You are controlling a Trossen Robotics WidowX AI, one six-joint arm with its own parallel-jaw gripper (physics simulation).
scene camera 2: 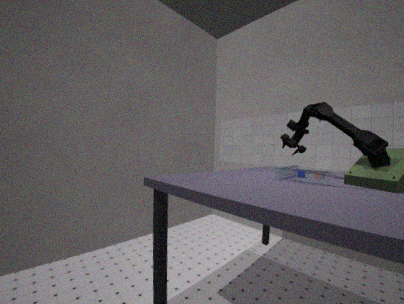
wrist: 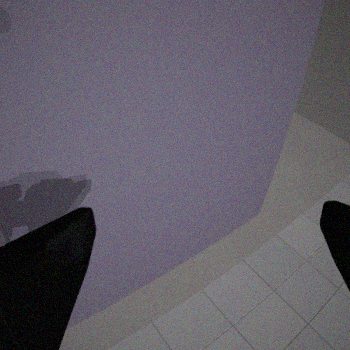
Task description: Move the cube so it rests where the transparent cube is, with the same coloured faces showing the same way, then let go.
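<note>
A small blue block (scene camera 2: 301, 174) and a fainter orange-red block (scene camera 2: 319, 175) show at the far side of the table in the scene view. They are too small to tell which is the cube and which is the transparent cube, or how their faces are turned. Neither shows in the wrist view. My gripper (scene camera 2: 289, 150) (wrist: 210, 217) is open with nothing between its fingers. It hangs well above the tabletop, above and a little left of the blue block in the scene view.
A clear, low-walled container (scene camera 2: 286, 173) shows around the blocks on the purple-grey table (scene camera 2: 225, 186) (wrist: 175, 100). The green base block (scene camera 2: 372, 179) under the arm stands at the right. In the wrist view, a table corner shows between the fingers, and a dark shadow lies at left.
</note>
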